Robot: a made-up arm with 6 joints. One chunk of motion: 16 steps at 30 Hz.
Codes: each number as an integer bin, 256 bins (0 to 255) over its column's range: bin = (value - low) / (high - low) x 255, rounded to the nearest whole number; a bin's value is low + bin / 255 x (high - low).
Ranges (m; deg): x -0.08..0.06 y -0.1..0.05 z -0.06..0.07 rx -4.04..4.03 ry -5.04..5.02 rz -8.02..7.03
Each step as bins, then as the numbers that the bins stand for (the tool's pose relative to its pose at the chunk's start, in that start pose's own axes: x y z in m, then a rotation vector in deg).
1 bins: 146 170 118 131 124 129
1 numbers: 0.0002 0.0000 0.0002 0.11 -0.15 -0.41
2 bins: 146 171 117 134 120 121
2 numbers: 0.0002 0.0006 -0.0004 0.20 -0.31 -0.88
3 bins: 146 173 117 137 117 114
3 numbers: 0.0002 0.0018 -0.0004 0.30 -0.42 -1.29
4 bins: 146 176 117 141 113 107
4 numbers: 0.0002 0.0035 -0.0004 0.42 -0.58 -1.70
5 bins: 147 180 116 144 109 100
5 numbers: 0.0007 0.0059 -0.0009 0.52 -0.74 -2.12
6 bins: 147 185 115 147 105 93
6 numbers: 0.0007 0.0088 -0.0014 0.61 -0.90 -2.53
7 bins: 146 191 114 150 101 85
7 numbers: 0.0002 0.0124 -0.0019 0.71 -1.06 -3.00
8 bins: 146 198 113 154 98 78
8 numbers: 0.0002 0.0165 -0.0024 0.83 -1.17 -3.42
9 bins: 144 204 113 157 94 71
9 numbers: -0.0009 0.0200 -0.0024 0.93 -1.33 -3.83
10 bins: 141 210 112 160 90 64
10 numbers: -0.0026 0.0235 -0.0029 1.02 -1.49 -4.24
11 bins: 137 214 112 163 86 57
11 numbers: -0.0048 0.0259 -0.0029 1.12 -1.65 -4.66
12 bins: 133 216 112 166 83 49
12 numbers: -0.0070 0.0271 -0.0029 1.21 -1.77 -5.13
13 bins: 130 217 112 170 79 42
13 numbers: -0.0086 0.0276 -0.0029 1.34 -1.92 -5.54
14 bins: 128 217 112 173 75 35
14 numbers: -0.0097 0.0276 -0.0029 1.43 -2.08 -5.95
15 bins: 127 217 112 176 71 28
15 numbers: -0.0103 0.0276 -0.0029 1.53 -2.24 -6.37
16 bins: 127 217 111 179 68 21
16 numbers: -0.0103 0.0276 -0.0034 1.62 -2.36 -6.78
